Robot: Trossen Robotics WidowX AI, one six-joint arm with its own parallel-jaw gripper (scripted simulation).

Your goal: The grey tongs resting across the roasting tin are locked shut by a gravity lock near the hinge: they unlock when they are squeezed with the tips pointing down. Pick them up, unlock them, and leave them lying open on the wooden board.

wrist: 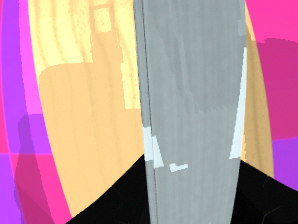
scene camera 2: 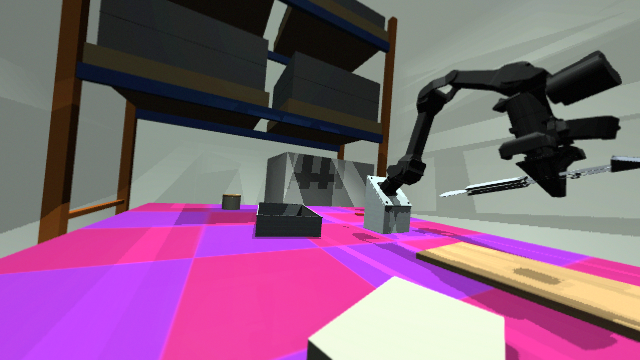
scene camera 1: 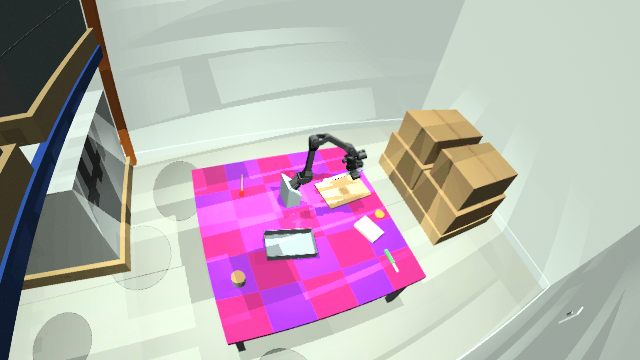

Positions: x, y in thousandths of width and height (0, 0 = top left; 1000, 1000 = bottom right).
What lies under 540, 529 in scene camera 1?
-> A wooden board.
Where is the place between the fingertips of my gripper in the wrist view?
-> At 609, 694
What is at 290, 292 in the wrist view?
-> A wooden board.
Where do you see a white block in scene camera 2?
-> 624, 868
